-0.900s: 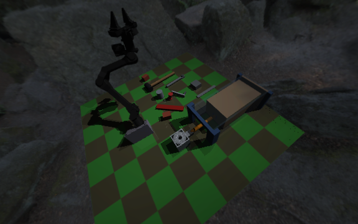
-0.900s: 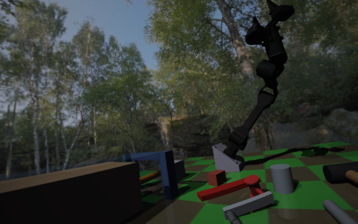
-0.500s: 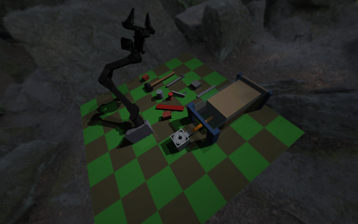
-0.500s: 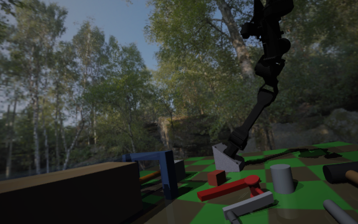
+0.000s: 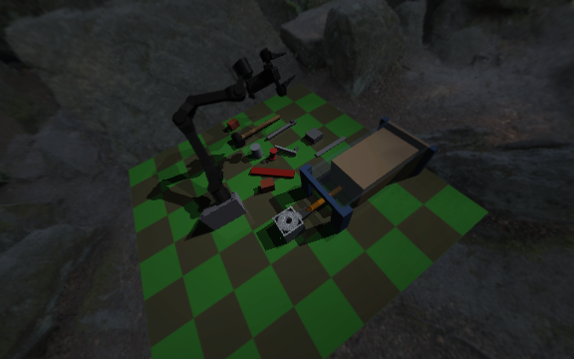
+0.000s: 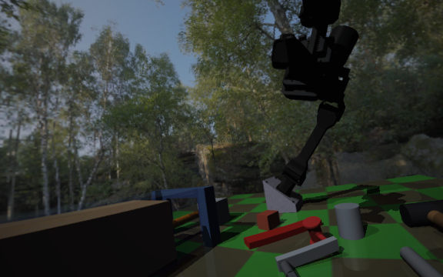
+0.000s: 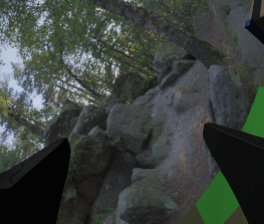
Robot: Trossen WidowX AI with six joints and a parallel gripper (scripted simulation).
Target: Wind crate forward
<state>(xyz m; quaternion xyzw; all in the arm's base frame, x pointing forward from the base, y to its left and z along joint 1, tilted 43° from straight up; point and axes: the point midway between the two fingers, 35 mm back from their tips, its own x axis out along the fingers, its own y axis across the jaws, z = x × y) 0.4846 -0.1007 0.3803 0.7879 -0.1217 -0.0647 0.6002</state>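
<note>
My gripper tip is now 16 cm past the winch handle, 7 cm to the left of it and 37 cm above it. Round my gripper tip: red flat bar (28 cm behind, 14 cm to the right, 38 cm below); then grey block (4 cm ahead, 9 cm to the right, 37 cm below); then red grip (21 cm behind, 5 cm to the right, 36 cm below).
</note>
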